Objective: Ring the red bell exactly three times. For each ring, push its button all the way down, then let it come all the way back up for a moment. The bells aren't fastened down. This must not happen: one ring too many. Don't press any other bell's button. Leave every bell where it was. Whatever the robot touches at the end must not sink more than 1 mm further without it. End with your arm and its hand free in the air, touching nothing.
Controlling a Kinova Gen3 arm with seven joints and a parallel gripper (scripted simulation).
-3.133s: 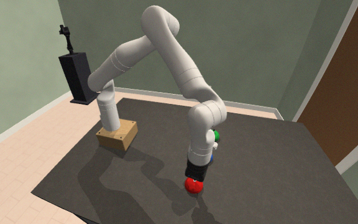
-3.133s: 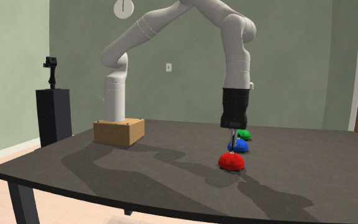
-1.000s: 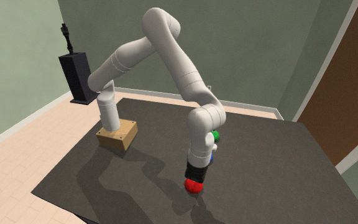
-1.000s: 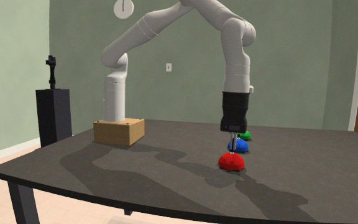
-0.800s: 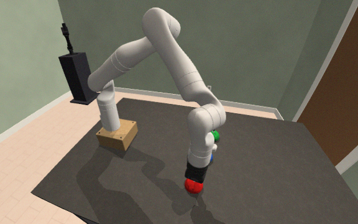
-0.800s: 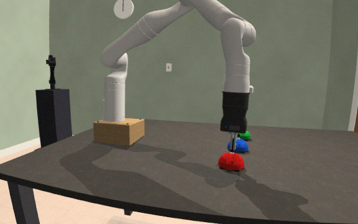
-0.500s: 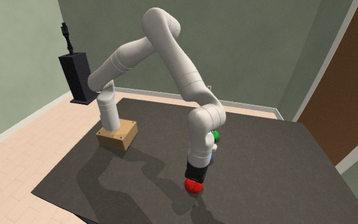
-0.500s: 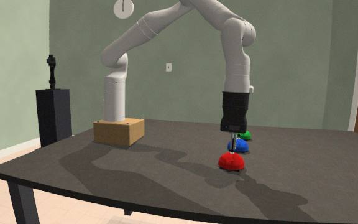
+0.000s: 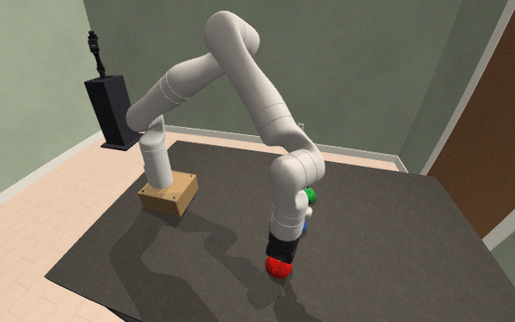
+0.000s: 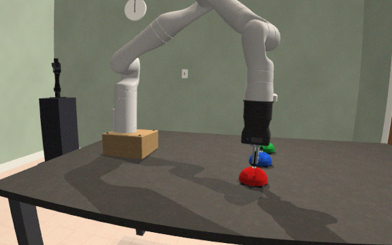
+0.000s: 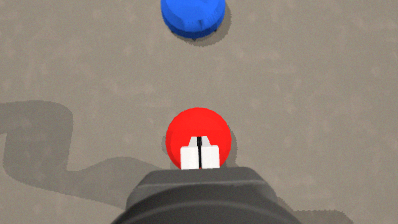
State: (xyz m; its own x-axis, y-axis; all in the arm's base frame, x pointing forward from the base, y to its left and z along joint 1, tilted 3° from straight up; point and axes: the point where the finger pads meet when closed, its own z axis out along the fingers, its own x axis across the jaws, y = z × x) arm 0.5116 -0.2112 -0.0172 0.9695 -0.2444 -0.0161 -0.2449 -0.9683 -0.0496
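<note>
The red bell lies 4 cm below my hand. Also, from my hand: green bell (8 cm ahead, 34 cm to the left, 4 cm below); blue bell (4 cm ahead, 17 cm to the left, 4 cm below).
</note>
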